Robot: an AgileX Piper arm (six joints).
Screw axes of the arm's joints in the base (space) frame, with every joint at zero. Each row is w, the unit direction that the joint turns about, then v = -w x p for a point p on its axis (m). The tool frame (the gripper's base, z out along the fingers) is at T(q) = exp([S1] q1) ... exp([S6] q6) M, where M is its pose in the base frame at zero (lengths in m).
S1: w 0 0 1 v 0 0 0
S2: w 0 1 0 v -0.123 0 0
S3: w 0 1 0 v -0.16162 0 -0.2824
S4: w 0.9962 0 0.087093 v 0 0.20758 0
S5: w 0 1 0 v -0.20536 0 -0.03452
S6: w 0.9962 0 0.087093 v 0 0.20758 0
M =
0.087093 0 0.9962 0.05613
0 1 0 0
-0.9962 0 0.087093 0.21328
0 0 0 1
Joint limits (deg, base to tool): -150..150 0..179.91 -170..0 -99.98..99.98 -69.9..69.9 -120..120
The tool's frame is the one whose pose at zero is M.
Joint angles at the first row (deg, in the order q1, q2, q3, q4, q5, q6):
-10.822 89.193 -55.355 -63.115 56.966 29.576
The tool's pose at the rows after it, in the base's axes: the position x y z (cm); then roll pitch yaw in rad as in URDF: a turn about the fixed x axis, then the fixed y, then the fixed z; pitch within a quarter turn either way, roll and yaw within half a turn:
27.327 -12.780 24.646 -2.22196 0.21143 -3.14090
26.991 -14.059 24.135 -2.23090 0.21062 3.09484
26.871 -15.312 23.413 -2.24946 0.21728 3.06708
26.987 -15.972 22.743 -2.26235 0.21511 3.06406
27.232 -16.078 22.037 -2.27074 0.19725 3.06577
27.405 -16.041 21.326 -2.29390 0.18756 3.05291
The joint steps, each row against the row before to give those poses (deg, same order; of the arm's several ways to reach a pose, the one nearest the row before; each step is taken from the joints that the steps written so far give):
-1.140 0.823 0.002 -0.581 0.000 0.272
-2.659 0.953 -0.001 0.000 -0.609 0.712
-2.691 1.264 -0.001 -0.105 -2.151 0.624
-1.365 1.203 -0.001 -0.277 -1.748 0.198
-0.106 1.285 0.002 -0.001 -0.406 0.003
-0.001 1.103 -0.001 1.116 -0.334 0.138

